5 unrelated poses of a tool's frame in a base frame.
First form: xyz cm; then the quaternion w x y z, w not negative.
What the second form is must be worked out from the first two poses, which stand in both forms.
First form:
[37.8 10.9 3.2 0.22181 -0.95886 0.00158 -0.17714]
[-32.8 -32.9 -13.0 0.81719 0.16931 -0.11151 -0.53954]
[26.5 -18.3 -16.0 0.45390 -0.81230 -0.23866 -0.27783]
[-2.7 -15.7 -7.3 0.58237 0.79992 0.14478 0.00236]
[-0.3 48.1 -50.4 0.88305 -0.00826 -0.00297 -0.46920]
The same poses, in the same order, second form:
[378 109 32 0.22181 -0.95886 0.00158 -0.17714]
[-328 -329 -130 0.81719 0.16931 -0.11151 -0.53954]
[265 -183 -160 0.45390 -0.81230 -0.23866 -0.27783]
[-27 -157 -73 0.58237 0.79992 0.14478 0.00236]
[-3 481 -504 0.88305 -0.00826 -0.00297 -0.46920]

